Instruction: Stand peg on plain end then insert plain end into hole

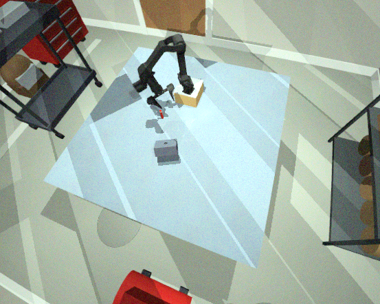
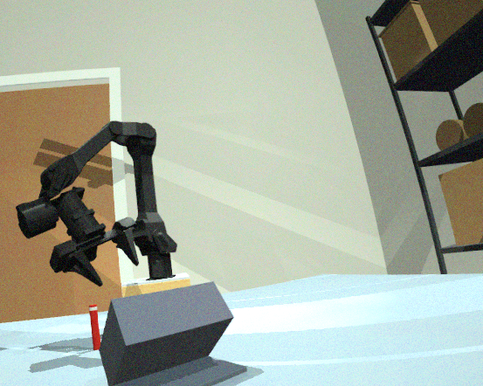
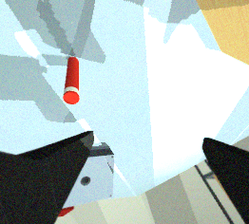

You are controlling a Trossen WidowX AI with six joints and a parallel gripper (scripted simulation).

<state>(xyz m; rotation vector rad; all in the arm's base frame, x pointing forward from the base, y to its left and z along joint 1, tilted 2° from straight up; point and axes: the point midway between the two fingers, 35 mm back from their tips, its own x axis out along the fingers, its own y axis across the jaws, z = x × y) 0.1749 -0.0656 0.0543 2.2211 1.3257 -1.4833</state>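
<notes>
The red peg is 70 mm below my gripper tip, 50 mm to the right of it and 30 mm ahead of it. Round my gripper tip: grey sloped panel (230 mm ahead, 120 mm to the left, 80 mm below).
</notes>
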